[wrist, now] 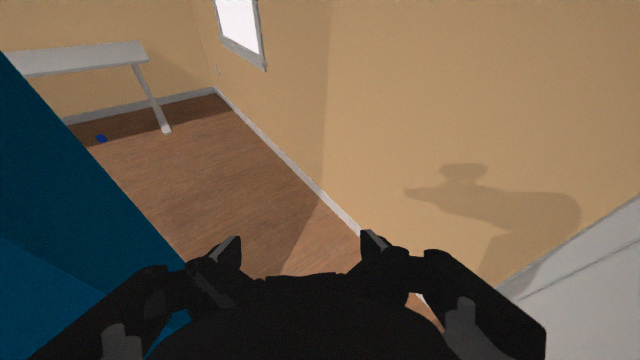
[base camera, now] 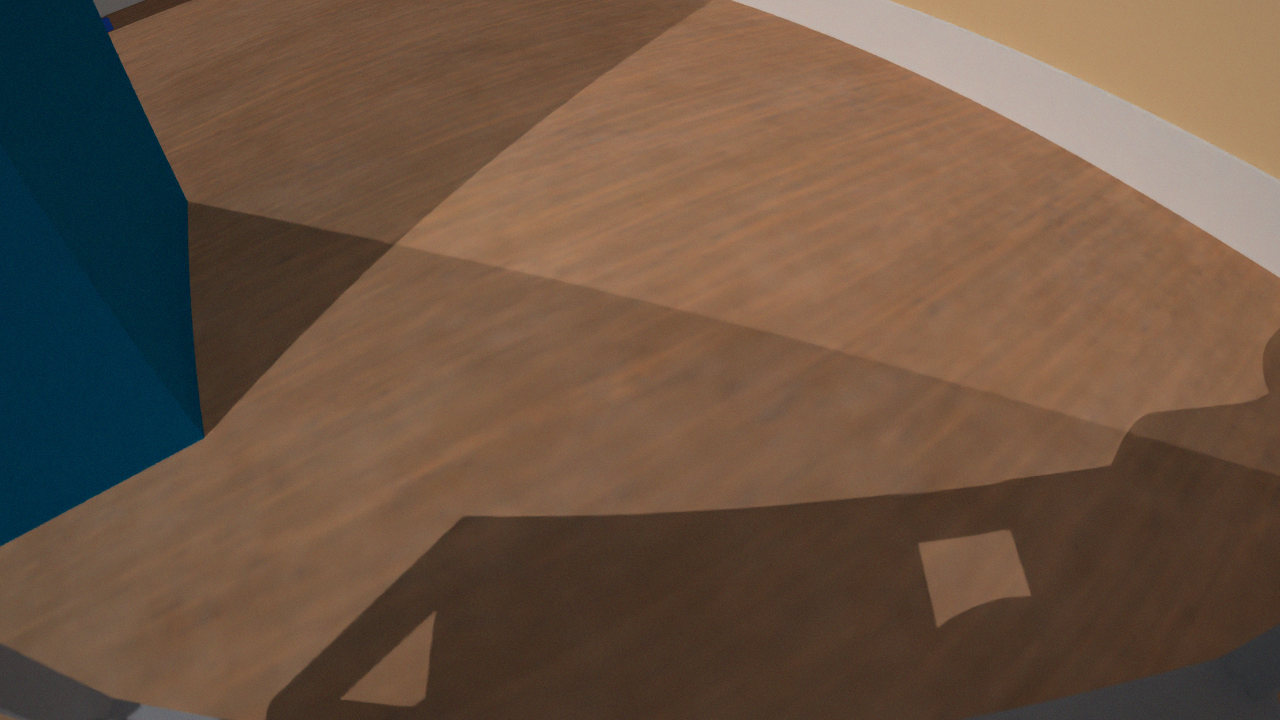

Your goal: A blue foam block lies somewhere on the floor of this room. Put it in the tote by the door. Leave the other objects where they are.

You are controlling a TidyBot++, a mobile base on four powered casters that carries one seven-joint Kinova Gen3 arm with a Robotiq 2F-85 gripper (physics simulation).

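Frame: origin at the arm's base, x ahead, y left, z up, level; centimetres.
Seen in the pictures: gripper, fingertip midpoint: (wrist: 302, 245).
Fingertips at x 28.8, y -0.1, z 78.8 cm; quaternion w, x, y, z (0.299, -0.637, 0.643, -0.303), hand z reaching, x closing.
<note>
A point is followed by its place in that frame.
A small blue block (wrist: 101, 138) @(z -35.6, x 223.8, y 195.7 cm) (base camera: 107, 25) @(z -37.4, x 224.8, y 194.4 cm) lies on the floor far off, at the left of the wrist view, near the shadowed strip below a white table. In the base camera view a small part of it shows at the top left, beside the edge of the large blue panel. My gripper (wrist: 302, 245) @(z 78.8, x 28.8, y -0.1 cm) is open, with its fingers wide apart and nothing between them. It is far from the block. The tote and the door do not show in either view.
A large blue panel (base camera: 80, 295) @(z -24.1, x 37.1, y 35.9 cm) (wrist: 60, 175) @(z 62.1, x 56.7, y 47.0 cm) stands close on the left. A white table (wrist: 85, 57) @(z 32.3, x 242.4, y 177.4 cm) stands at the far wall. A tan wall (wrist: 450, 100) @(z 64.0, x 85.1, y -49.1 cm) with a white baseboard (base camera: 1029, 89) @(z -34.6, x 82.6, y -49.1 cm) runs along the right. A white surface (wrist: 595, 295) @(z 31.8, x 34.8, y -78.7 cm) is at the lower right.
</note>
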